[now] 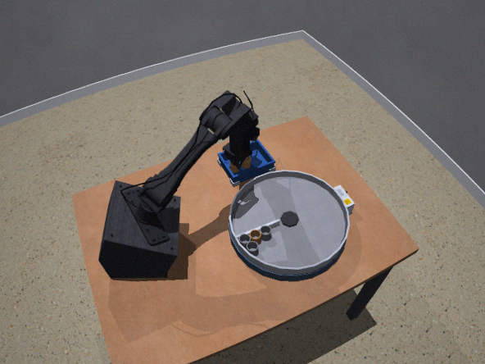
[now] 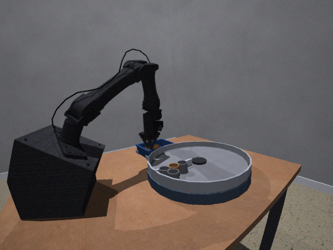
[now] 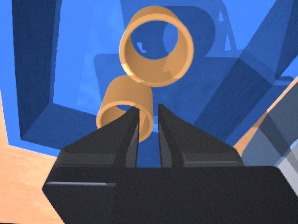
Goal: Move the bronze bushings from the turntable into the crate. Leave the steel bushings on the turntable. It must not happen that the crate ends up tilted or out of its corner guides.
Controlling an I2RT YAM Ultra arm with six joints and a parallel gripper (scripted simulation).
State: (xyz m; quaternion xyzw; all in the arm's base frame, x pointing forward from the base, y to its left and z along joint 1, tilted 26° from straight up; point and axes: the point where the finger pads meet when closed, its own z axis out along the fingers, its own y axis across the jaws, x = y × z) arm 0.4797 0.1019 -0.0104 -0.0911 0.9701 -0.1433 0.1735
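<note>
The blue crate is 5 cm ahead of my hand and 1 cm below it. From my hand the other things lie so: grey turntable (3 cm behind, 33 cm to the right, 2 cm above).
</note>
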